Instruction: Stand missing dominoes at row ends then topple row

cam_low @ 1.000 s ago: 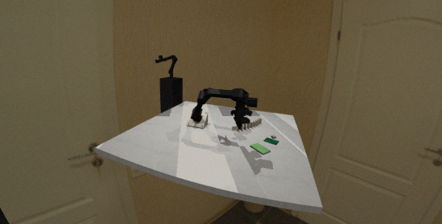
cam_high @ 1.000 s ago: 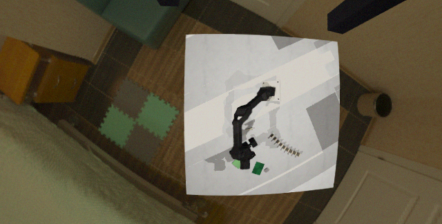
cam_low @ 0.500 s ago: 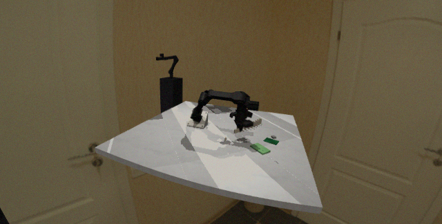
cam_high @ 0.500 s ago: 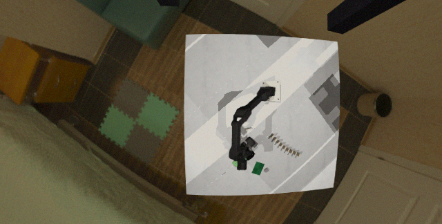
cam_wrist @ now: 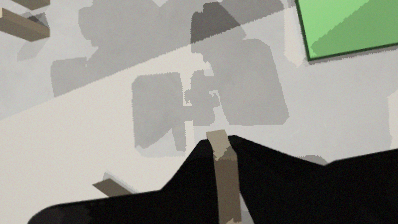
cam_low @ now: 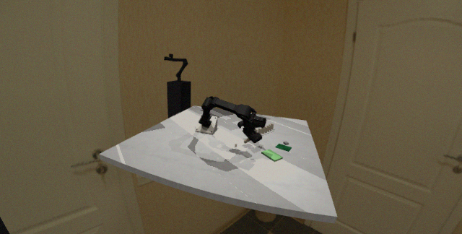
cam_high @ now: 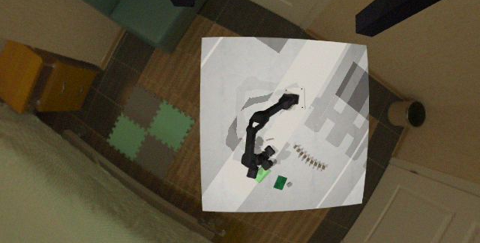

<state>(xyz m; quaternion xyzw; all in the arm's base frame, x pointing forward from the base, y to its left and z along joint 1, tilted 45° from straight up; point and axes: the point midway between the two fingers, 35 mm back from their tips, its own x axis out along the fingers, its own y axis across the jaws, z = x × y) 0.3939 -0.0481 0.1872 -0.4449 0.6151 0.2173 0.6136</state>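
My gripper tip is now 150 mm short of the light green flat pad, 10 mm to the left of it and 80 mm above it. Round my gripper tip: metal piece 220 mm ahead, 220 mm to the left, 80 mm below; dark green pad 210 mm ahead, 150 mm to the left, 80 mm below.
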